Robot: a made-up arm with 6 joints. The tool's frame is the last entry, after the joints.
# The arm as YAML. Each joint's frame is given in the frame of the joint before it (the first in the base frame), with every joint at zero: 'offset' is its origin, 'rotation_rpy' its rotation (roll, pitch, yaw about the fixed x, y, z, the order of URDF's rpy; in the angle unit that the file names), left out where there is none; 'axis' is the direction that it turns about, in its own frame. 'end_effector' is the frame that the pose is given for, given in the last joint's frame.
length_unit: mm
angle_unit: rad
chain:
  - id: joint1
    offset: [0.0, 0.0, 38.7]
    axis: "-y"
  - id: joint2
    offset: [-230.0, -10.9, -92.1]
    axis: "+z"
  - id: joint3
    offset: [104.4, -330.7, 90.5]
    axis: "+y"
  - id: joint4
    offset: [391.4, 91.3, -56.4]
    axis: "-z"
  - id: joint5
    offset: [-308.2, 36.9, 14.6]
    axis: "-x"
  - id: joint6
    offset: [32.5, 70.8, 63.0]
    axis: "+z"
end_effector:
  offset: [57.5, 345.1, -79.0]
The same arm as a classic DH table. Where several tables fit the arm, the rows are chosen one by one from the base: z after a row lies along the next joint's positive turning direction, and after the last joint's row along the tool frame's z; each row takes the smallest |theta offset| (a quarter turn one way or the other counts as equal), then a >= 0, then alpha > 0; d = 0 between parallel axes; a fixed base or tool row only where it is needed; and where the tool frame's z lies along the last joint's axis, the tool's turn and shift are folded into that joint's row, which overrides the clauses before.
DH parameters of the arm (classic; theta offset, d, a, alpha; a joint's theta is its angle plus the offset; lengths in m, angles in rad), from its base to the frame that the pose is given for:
base (fixed): 0.0000 0.0387 0.0000 1.5708
joint1: 0.0000 0.0109 -0.2300 -1.5708
joint2: 0.0000 -0.0016 0.1044 -1.5708
joint3: 0.0000 -0.2394 0.3914 -1.5708
joint4: -1.5708 0.0418 0.0369 1.5708
joint5: 0.0000 0.2757 0.0708 1.5708
joint6: -0.1651 0.0000 0.3499 0.0000
tool (fixed): -1.4057 -0.0160 0.0000 0.0000

